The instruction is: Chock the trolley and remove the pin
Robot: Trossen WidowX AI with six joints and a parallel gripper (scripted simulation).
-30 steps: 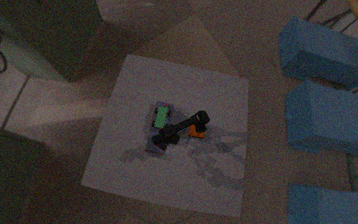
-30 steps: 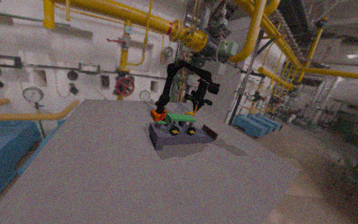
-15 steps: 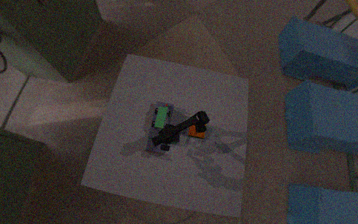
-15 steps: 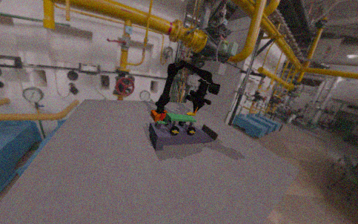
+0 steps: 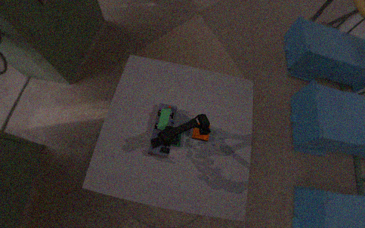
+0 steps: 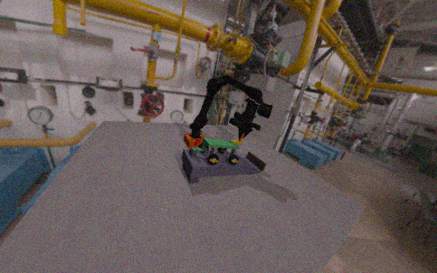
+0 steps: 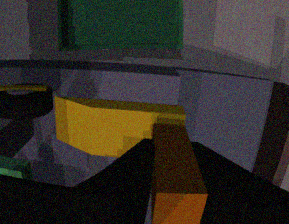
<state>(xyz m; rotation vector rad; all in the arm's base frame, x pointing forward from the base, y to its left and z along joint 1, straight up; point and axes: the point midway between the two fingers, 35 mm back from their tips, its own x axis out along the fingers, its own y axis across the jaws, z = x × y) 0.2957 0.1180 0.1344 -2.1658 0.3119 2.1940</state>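
Now: the stop pin 1 cm behind my gripper tip, 28 cm to the right of it and 2 cm below it. Round my gripper tip: green tray (7 cm behind, 5 cm to the right, 16 cm below); trolley (3 cm ahead, 17 cm to the right, 4 cm below); yellow chock (2 cm to the right).
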